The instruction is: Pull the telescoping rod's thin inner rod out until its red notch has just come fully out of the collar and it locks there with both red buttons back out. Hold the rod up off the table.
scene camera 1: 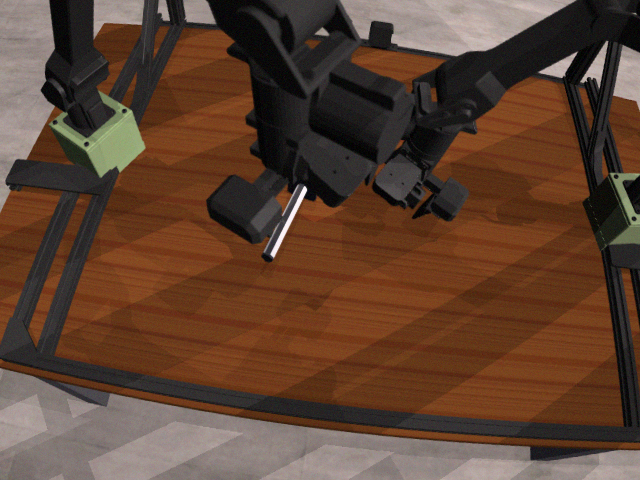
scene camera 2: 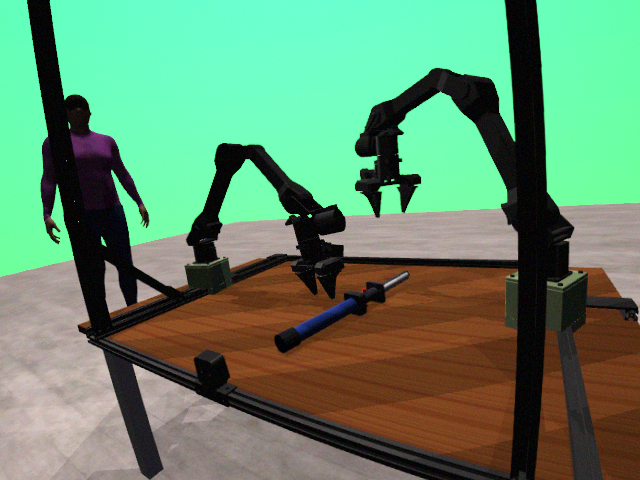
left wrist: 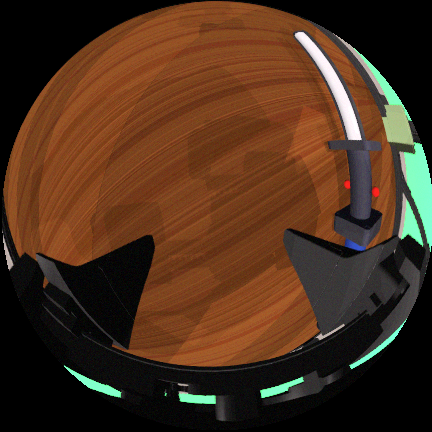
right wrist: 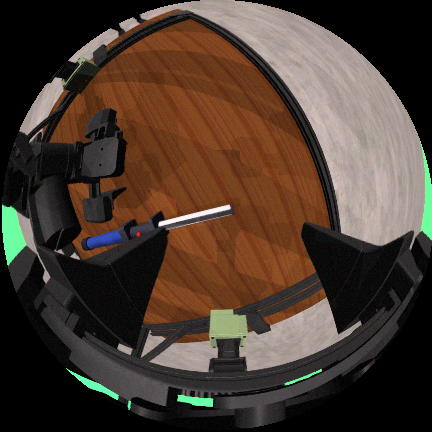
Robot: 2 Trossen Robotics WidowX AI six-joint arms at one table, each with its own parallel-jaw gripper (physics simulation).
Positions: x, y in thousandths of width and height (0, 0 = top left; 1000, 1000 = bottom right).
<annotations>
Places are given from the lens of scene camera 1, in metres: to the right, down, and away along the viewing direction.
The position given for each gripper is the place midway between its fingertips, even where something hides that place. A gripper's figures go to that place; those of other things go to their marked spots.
left gripper (scene camera 1: 610, 418): 0.11, -0.06, 0.78
right gripper (scene camera 1: 455, 428): -0.03, -0.04, 0.54
</annotations>
